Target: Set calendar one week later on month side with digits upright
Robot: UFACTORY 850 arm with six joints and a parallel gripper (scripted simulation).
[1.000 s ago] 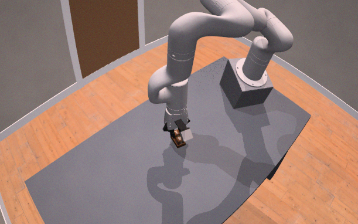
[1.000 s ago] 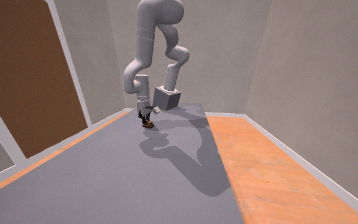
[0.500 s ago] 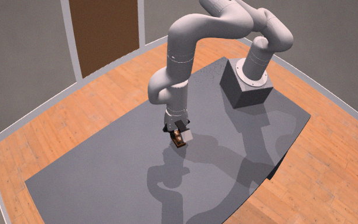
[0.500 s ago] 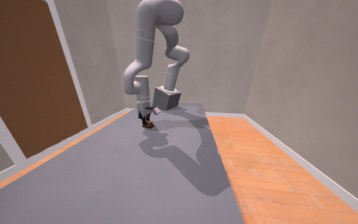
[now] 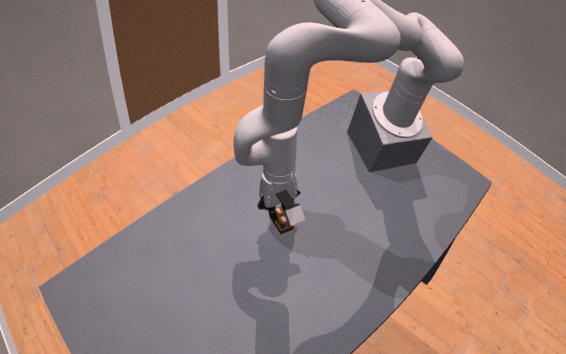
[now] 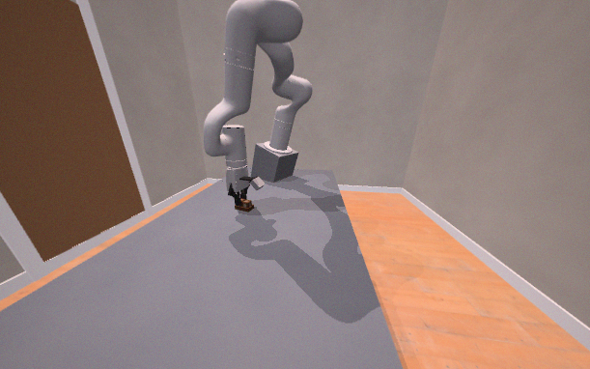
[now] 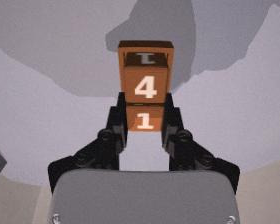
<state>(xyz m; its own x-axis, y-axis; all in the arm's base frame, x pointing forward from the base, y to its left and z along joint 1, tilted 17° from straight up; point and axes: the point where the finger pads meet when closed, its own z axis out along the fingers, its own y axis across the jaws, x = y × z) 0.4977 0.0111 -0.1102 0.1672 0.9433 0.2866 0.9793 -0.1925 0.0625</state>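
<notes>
The number cube lies 10 mm below my hand. Round my hand: brown wooden calendar tray (30 mm below, 20 mm to the left).
</notes>
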